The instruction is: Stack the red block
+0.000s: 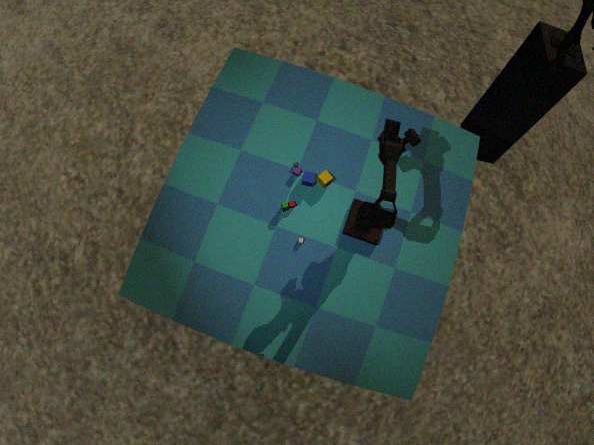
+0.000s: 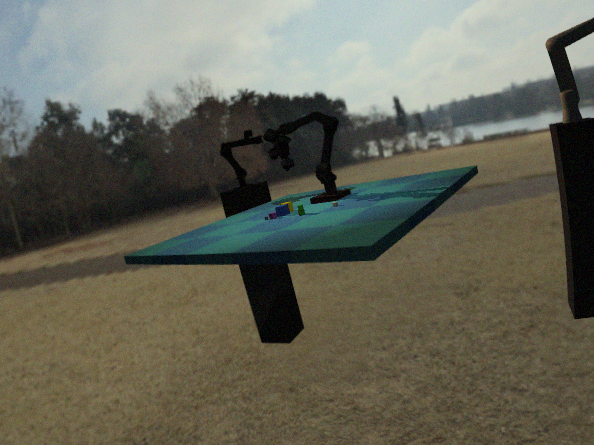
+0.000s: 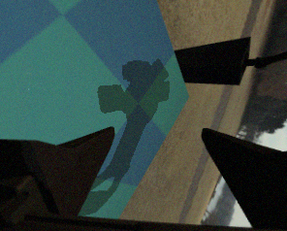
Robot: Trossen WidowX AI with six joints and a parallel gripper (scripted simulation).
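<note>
Right now my gripper tip is 42 cm short of the red block, 25 cm to the right of it and 20 cm above it. From my gripper tip the other things lie so: purple block: 42 cm ahead, 20 cm below, 10 cm to the left; then blue block: 37 cm ahead, 19 cm below, 13 cm to the left; then yellow block: 30 cm ahead, 19 cm below, 12 cm to the left.
</note>
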